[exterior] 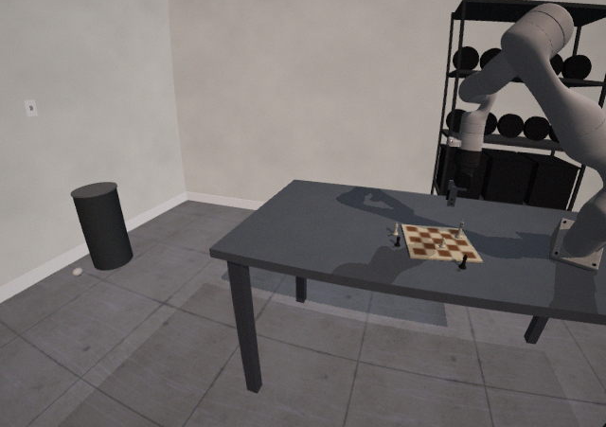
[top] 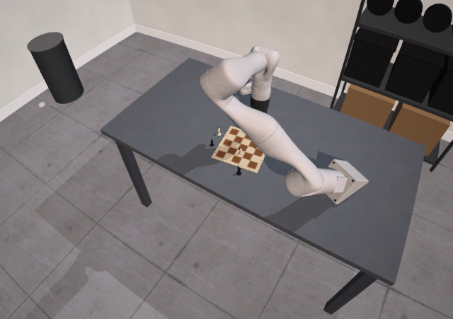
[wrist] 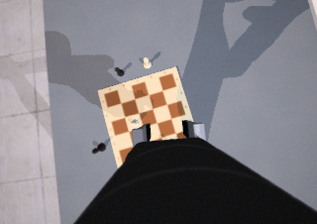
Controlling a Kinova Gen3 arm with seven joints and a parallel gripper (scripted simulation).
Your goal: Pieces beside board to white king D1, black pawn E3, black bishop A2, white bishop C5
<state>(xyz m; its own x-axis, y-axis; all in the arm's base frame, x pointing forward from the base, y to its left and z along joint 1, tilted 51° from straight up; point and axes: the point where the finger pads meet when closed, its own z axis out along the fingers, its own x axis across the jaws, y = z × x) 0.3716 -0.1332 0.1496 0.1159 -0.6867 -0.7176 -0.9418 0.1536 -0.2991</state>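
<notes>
My hand is 130 mm short of the black pawn, 130 mm above it and 120 mm to the right of it. Also, from my hand: chessboard 140 mm below, 40 mm to the left, 10 mm ahead; then white bishop 160 mm ahead, 120 mm below, 50 mm to the left; then white king 110 mm below, 50 mm behind, 20 mm to the right.
</notes>
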